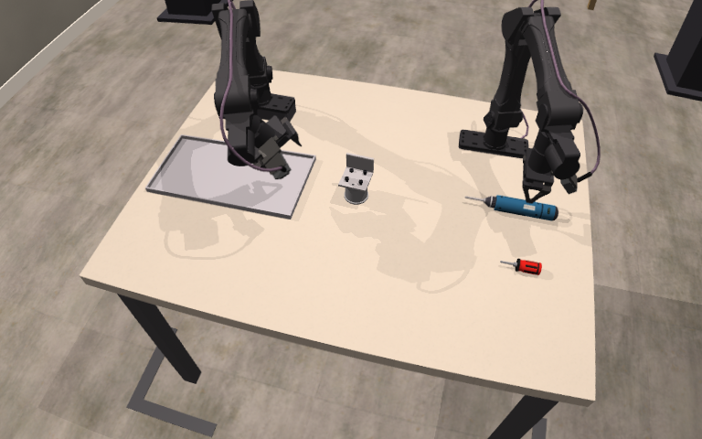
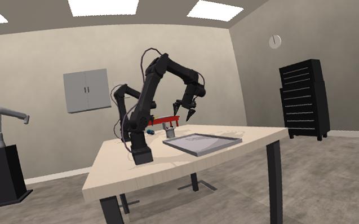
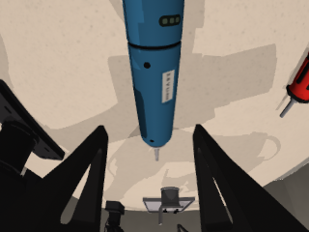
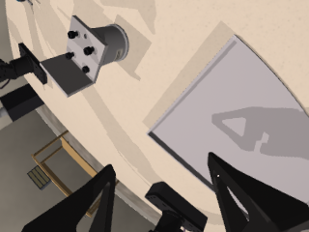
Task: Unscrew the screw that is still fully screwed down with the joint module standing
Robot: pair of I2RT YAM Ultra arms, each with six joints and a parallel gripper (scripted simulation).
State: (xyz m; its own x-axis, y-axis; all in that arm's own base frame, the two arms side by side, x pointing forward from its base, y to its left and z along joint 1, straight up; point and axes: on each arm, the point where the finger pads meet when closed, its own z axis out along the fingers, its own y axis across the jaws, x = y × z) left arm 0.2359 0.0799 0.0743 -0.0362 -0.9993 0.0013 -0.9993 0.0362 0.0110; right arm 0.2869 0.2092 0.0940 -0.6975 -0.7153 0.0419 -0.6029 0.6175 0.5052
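The grey L-shaped bracket lies 20 mm behind my right hand, 170 mm to the left of it and 60 mm below it. From my right hand the other things lie so: shallow grey tray 20 mm behind, 180 mm to the right, 130 mm below; then small red-handled screwdriver 110 mm ahead, 600 mm to the left, 120 mm below.
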